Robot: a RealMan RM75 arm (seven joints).
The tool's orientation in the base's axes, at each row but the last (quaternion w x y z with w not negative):
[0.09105, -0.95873, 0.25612, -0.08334]
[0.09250, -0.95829, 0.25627, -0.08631]
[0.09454, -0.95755, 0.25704, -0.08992]
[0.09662, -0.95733, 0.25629, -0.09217]
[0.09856, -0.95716, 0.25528, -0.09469]
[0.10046, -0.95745, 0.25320, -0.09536]
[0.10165, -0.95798, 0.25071, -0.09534]
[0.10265, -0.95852, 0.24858, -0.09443]
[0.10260, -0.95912, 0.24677, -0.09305]
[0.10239, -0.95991, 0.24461, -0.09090]
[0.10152, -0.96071, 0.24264, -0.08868]
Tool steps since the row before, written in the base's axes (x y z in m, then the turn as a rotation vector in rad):
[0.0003, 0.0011, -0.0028, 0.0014, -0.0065, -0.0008]
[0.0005, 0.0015, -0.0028, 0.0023, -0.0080, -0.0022]
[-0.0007, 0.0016, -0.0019, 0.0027, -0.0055, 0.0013]
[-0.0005, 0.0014, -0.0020, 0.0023, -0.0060, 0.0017]
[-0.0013, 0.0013, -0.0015, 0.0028, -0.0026, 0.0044]
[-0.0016, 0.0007, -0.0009, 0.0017, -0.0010, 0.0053]
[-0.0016, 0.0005, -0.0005, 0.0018, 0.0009, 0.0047]
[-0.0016, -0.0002, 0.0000, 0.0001, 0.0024, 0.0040]
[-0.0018, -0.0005, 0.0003, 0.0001, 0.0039, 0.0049]
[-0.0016, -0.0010, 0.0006, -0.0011, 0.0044, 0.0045]
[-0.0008, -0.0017, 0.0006, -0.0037, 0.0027, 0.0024]
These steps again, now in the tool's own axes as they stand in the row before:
[-0.0006, -0.0005, 0.0029, 0.0044, 0.0050, 0.0002]
[-0.0007, -0.0009, 0.0030, 0.0058, 0.0062, 0.0016]
[-0.0016, -0.0006, 0.0019, 0.0053, 0.0031, -0.0014]
[-0.0014, -0.0005, 0.0020, 0.0052, 0.0036, -0.0019]
[-0.0020, -0.0001, 0.0013, 0.0043, -0.0001, -0.0040]
[-0.0018, 0.0004, 0.0006, 0.0027, -0.0012, -0.0048]
[-0.0017, 0.0004, 0.0002, 0.0017, -0.0027, -0.0040]
[-0.0013, 0.0009, -0.0004, -0.0006, -0.0031, -0.0035]
[-0.0013, 0.0012, -0.0008, -0.0012, -0.0046, -0.0041]
[-0.0008, 0.0014, -0.0011, -0.0025, -0.0044, -0.0039]
[0.0002, 0.0017, -0.0010, -0.0042, -0.0012, -0.0027]

